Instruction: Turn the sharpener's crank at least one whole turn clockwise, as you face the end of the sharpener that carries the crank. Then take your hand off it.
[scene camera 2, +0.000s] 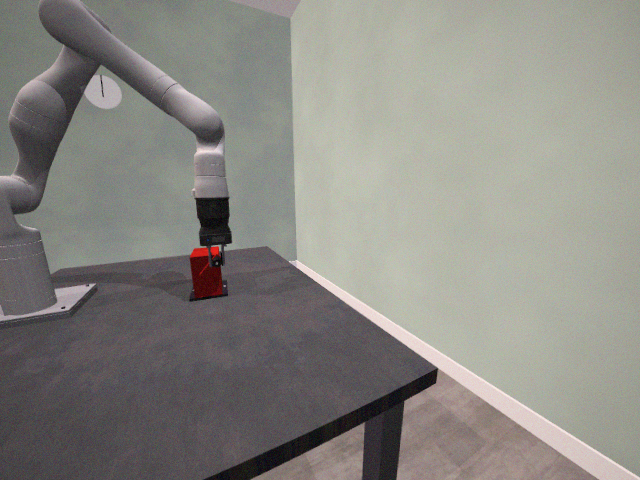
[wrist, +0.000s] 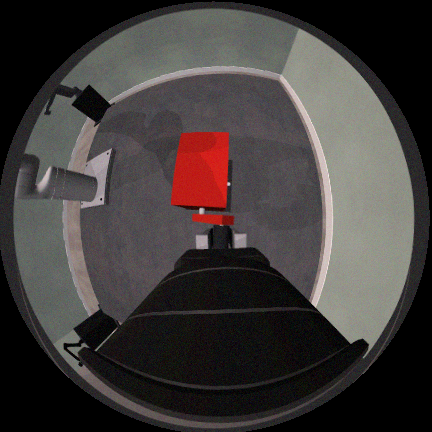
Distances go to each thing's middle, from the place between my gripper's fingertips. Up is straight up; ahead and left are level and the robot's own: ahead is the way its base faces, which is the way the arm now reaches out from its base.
Labels:
My gripper is now 2 cm past the red sharpener (scene camera 2: 213, 287), 8 cm to the right of it and 4 cm above it.

